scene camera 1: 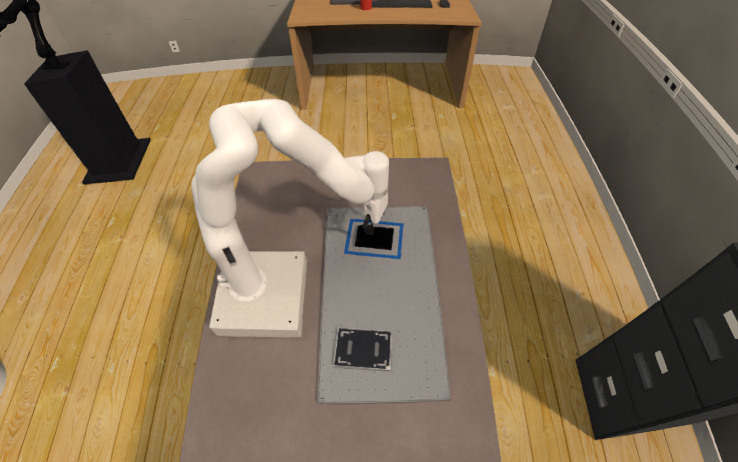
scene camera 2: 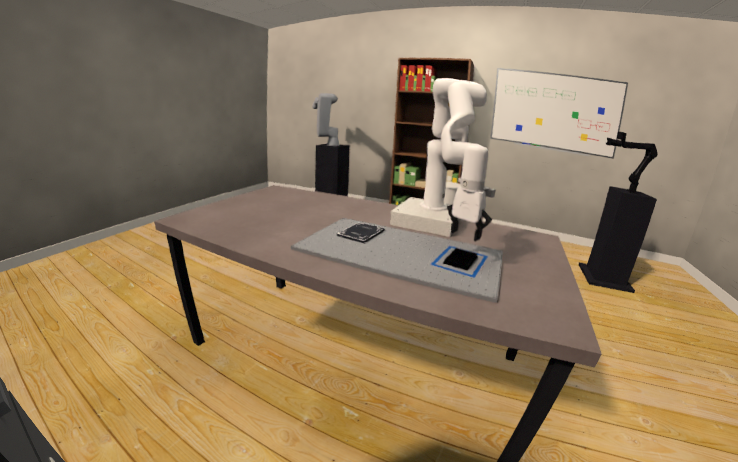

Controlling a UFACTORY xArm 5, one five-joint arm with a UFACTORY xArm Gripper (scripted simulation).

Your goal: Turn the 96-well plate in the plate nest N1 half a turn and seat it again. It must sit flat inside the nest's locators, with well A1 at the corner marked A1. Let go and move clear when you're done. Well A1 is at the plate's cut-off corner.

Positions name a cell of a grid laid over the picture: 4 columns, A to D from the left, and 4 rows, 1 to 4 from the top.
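Note:
Visible to me: a plate nest N1 (scene camera 1: B4) and a 96-well plate (scene camera 1: C3).

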